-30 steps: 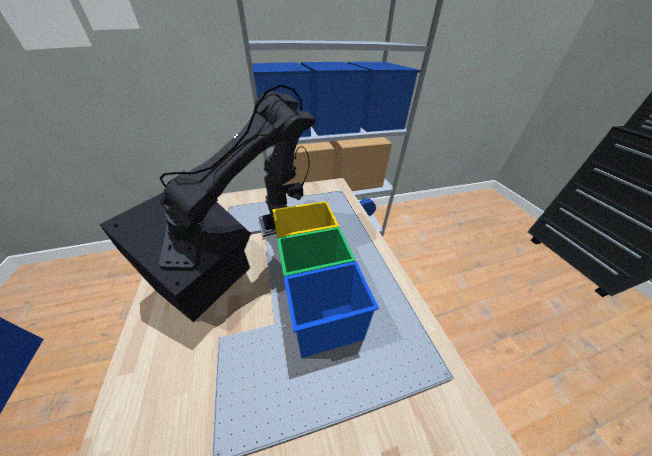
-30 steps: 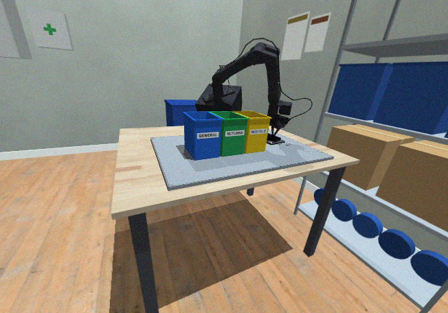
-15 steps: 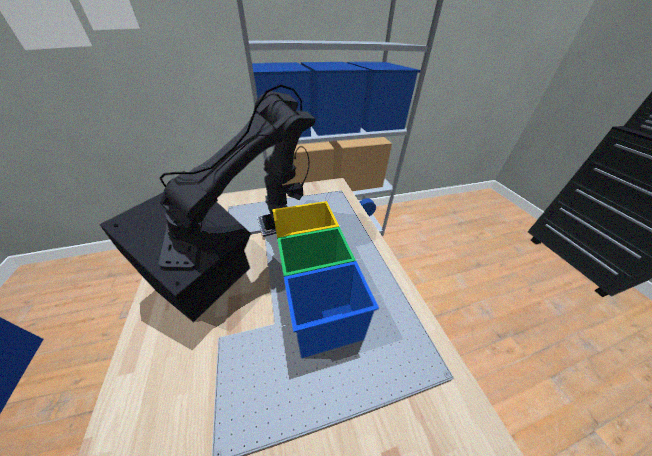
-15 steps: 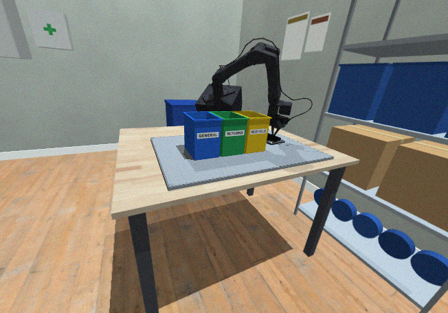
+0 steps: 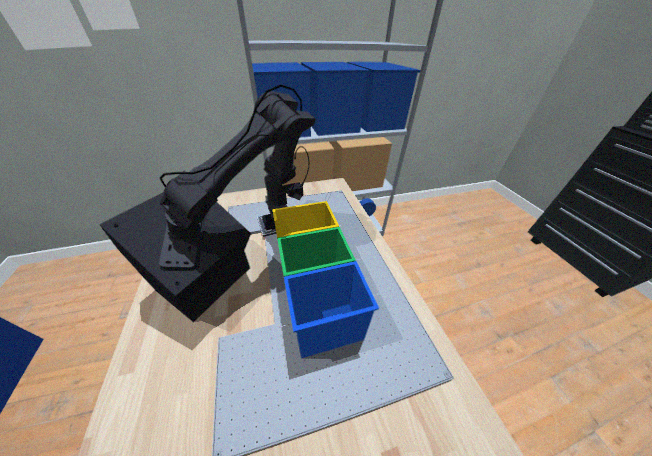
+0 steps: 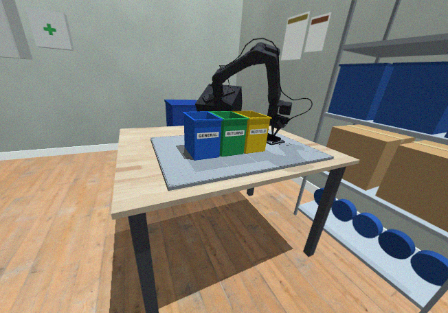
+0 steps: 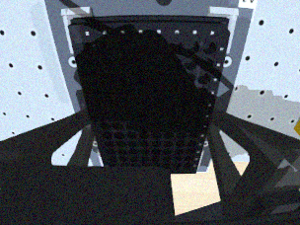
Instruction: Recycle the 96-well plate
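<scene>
Now: hand 10 mm above the plate nest N1. Round my hand: green returns bin: 340 mm to the right, 70 mm ahead, 70 mm above; yellow recycle bin: 210 mm to the right, 70 mm ahead, 70 mm above; black 96-well plate: right at my hand.
</scene>
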